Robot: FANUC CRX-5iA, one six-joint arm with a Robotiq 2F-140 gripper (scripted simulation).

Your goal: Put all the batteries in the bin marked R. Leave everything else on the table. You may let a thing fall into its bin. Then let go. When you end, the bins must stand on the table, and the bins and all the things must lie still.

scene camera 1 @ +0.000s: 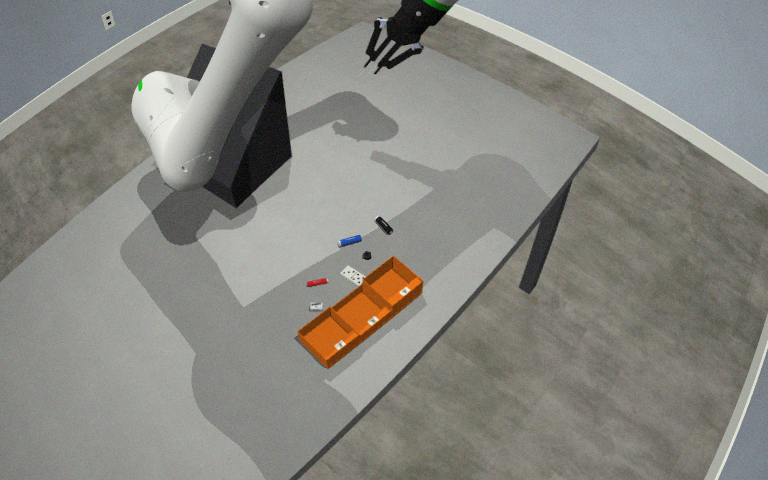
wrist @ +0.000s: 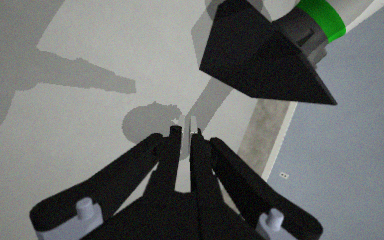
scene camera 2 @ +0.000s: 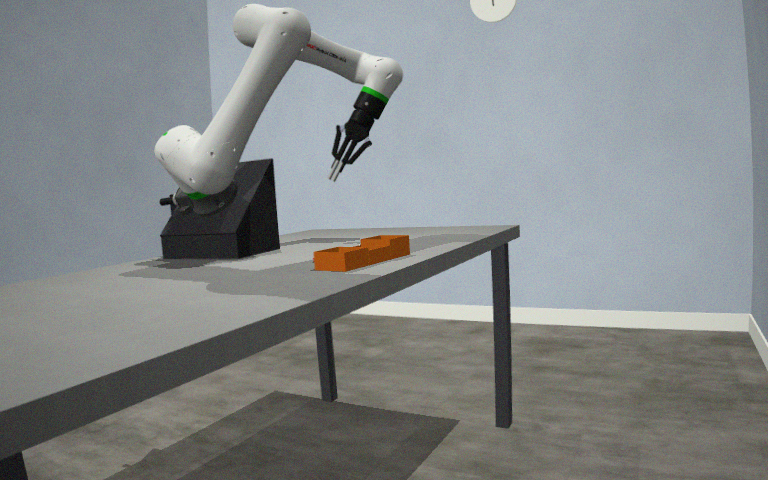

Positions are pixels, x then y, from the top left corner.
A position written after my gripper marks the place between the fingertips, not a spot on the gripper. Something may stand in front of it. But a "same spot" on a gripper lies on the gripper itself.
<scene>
My gripper shows in scene camera 1, in the wrist view (187,123) and in scene camera 2. One and the same spot on my gripper: (scene camera 1: 417,48) is (scene camera 2: 367,141).
</scene>
